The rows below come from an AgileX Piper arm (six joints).
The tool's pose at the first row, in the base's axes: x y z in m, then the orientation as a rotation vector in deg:
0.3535, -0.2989, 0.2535, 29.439, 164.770, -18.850
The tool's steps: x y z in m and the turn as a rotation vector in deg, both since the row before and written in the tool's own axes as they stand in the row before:
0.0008, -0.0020, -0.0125, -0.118, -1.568, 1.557
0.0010, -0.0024, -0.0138, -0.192, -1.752, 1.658
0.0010, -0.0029, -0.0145, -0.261, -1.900, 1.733
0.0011, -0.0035, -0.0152, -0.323, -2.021, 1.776
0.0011, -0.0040, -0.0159, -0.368, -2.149, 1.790
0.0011, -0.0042, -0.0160, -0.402, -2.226, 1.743
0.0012, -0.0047, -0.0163, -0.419, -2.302, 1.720
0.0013, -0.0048, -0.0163, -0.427, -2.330, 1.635
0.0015, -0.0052, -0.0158, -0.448, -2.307, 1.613
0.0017, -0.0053, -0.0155, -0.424, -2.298, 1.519
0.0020, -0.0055, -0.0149, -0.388, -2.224, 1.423
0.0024, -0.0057, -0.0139, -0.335, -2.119, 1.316
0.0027, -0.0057, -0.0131, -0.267, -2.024, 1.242
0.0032, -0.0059, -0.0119, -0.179, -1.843, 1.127
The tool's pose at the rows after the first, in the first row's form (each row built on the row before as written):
0.3501, -0.2973, 0.2656, 31.126, 162.709, -18.685
0.3457, -0.2956, 0.2788, 32.840, 160.419, -18.426
0.3406, -0.2940, 0.2926, 34.548, 157.943, -18.083
0.3344, -0.2925, 0.3069, 36.210, 155.318, -17.669
0.3272, -0.2911, 0.3216, 37.785, 152.550, -17.221
0.3193, -0.2896, 0.3361, 39.212, 149.714, -16.761
0.3104, -0.2882, 0.3505, 40.529, 146.804, -16.308
0.3007, -0.2866, 0.3644, 41.679, 143.894, -15.882
0.2902, -0.2852, 0.3773, 42.756, 141.007, -15.432
0.2791, -0.2836, 0.3894, 43.690, 138.165, -15.046
0.2675, -0.2820, 0.4003, 44.512, 135.432, -14.719
0.2556, -0.2805, 0.4096, 45.234, 132.844, -14.465
0.2436, -0.2789, 0.4176, 45.905, 130.379, -14.290
0.2316, -0.2774, 0.4239, 46.522, 128.137, -14.205

